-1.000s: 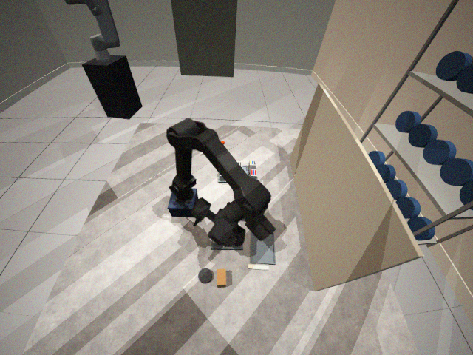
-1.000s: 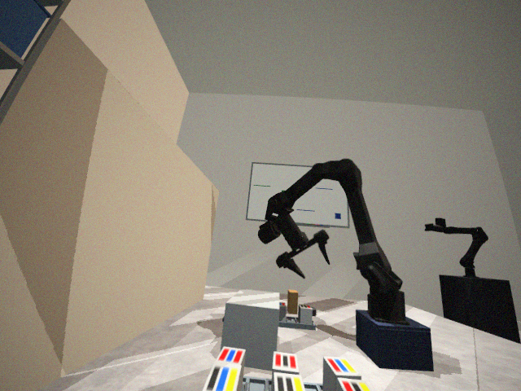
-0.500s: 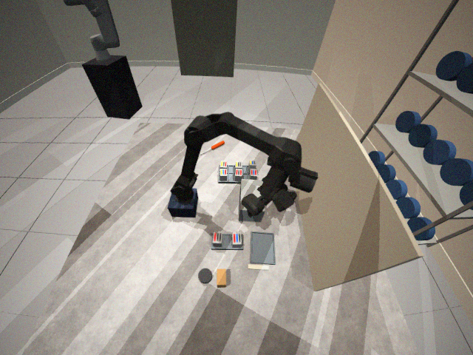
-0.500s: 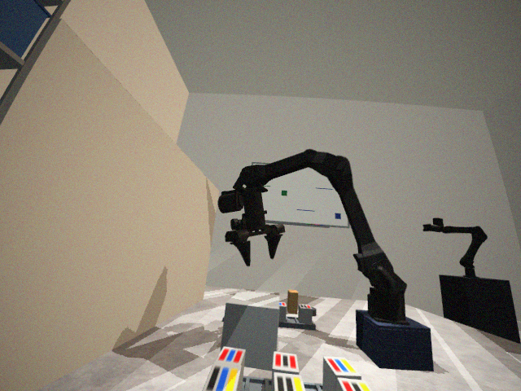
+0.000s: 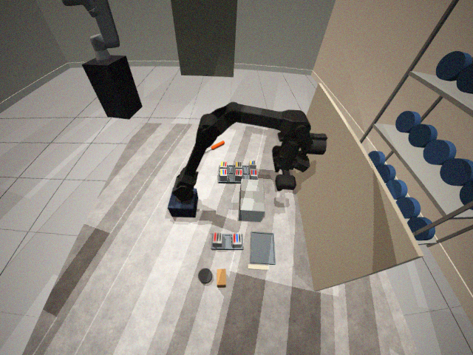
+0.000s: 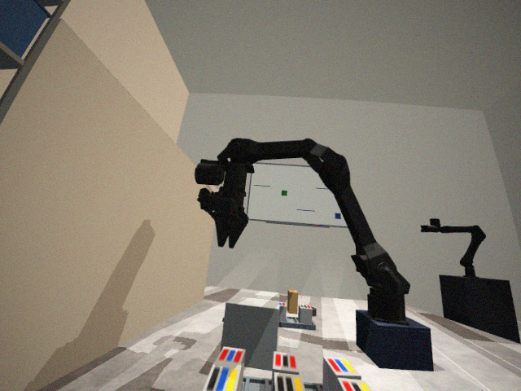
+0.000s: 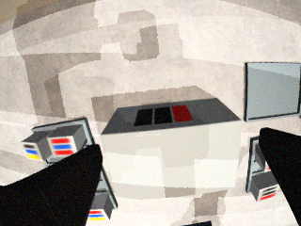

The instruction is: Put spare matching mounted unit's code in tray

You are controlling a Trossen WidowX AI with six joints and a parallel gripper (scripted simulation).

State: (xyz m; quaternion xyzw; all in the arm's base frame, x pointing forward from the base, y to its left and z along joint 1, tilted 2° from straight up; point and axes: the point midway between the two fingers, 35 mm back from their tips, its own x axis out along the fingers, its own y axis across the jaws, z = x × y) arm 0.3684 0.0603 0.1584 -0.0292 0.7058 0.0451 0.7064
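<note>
My gripper tip is 20 cm to the left of the dark holder, 19 cm above it and 15 cm past it. The rest, counted from my gripper tip: grey box 15 cm below, 8 cm behind; tray 20 cm to the right, 20 cm below, 1 cm behind; beige panel 16 cm ahead, 2 cm to the left, 2 cm above.
</note>
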